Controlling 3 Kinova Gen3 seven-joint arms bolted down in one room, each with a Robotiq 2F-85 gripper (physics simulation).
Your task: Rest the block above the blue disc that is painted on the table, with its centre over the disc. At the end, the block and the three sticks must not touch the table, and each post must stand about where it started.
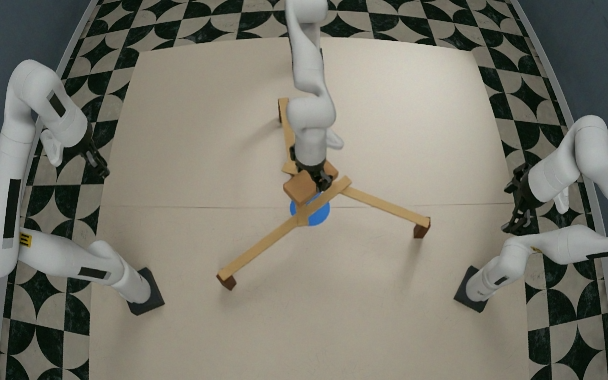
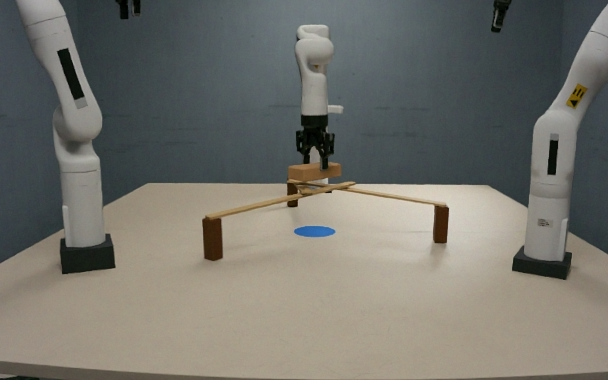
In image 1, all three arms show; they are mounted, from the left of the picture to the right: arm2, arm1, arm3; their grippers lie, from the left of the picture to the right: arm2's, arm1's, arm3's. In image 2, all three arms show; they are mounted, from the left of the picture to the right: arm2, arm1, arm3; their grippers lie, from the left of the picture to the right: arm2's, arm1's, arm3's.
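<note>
Arm1's gripper (image 1: pixel 318 178) (image 2: pixel 315 165) is shut on the orange-brown block (image 1: pixel 300 186) (image 2: pixel 304 173), its fingers on either side. The block is at the crossing sticks; whether it touches them is unclear. The left stick (image 1: pixel 260 249) (image 2: pixel 255 206), right stick (image 1: pixel 387 203) (image 2: pixel 395 193) and back stick (image 1: pixel 287 132) overlap above the blue disc (image 1: pixel 320 215) (image 2: pixel 314 231). Their outer ends lie on the upright left post (image 1: pixel 228 283) (image 2: pixel 213 239), right post (image 1: pixel 421 230) (image 2: pixel 441 225) and back post (image 2: pixel 292 195). Arm2's gripper (image 1: pixel 102 170) (image 2: pixel 129 9) and arm3's gripper (image 1: pixel 509 207) are open and empty.
Arm2's base (image 1: pixel 156 295) (image 2: pixel 87 260) stands at the left of the table, and arm3's base (image 1: pixel 467 302) (image 2: pixel 542 266) at the right. Arm1 reaches over the back stick from the back. The table (image 1: pixel 310 330) (image 2: pixel 310 320) has a thin seam across it.
</note>
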